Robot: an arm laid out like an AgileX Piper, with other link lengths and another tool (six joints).
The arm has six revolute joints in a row. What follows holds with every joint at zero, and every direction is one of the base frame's. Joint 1 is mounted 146.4 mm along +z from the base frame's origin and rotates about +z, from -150.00 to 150.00 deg. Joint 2 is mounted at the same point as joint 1 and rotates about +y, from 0.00 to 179.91 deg. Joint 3 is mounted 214.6 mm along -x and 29.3 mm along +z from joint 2 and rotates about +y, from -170.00 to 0.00 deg. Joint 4 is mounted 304.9 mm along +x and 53.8 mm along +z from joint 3 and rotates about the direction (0.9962, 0, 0.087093), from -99.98 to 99.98 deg. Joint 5 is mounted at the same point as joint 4 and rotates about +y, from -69.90 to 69.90 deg. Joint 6 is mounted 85.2 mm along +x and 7.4 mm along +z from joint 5 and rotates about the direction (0.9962, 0, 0.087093), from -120.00 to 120.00 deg. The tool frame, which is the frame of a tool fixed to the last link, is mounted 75.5 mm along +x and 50.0 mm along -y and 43.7 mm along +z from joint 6; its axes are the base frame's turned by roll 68.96, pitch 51.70 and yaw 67.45 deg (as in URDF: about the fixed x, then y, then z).
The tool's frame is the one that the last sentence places.
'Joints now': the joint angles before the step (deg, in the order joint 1, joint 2, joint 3, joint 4, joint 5, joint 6). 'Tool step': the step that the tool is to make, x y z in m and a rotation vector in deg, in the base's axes. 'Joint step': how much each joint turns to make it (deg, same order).
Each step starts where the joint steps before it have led.
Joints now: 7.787, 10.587, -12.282, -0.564, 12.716, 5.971
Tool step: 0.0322, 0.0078, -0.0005, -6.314, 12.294, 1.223
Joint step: -0.013, 16.818, -12.497, 0.795, 8.720, -5.506
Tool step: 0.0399, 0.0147, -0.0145, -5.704, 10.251, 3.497
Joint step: 0.498, 16.478, -10.658, 2.132, 5.205, -6.973
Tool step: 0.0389, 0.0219, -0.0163, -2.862, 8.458, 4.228
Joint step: 1.513, 14.886, -10.892, 2.314, 4.960, -4.647
